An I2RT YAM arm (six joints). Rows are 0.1 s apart.
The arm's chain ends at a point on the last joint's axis. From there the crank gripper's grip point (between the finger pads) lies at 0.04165 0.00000 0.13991 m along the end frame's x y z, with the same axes.
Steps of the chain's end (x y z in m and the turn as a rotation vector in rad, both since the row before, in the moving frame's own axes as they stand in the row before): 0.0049, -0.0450, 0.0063, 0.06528, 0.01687, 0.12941; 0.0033, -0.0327, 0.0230, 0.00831, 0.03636, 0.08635; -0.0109, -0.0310, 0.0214, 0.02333, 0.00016, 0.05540; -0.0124, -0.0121, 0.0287, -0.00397, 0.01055, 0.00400; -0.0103, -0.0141, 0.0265, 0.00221, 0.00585, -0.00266; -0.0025, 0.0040, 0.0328, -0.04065, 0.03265, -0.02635; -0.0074, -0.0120, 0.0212, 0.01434, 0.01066, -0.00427
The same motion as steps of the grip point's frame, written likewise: 0.0075, -0.0486, 0.0055, 0.06528, 0.01687, 0.12941; 0.0082, -0.0300, 0.0214, 0.00831, 0.03636, 0.08635; -0.0109, -0.0320, 0.0214, 0.02333, 0.00016, 0.05540; -0.0109, -0.0114, 0.0283, -0.00397, 0.01055, 0.00400; -0.0095, -0.0145, 0.0263, 0.00221, 0.00585, -0.00266; 0.0021, 0.0085, 0.0313, -0.04065, 0.03265, -0.02635; -0.0059, -0.0142, 0.0207, 0.01434, 0.01066, -0.00427
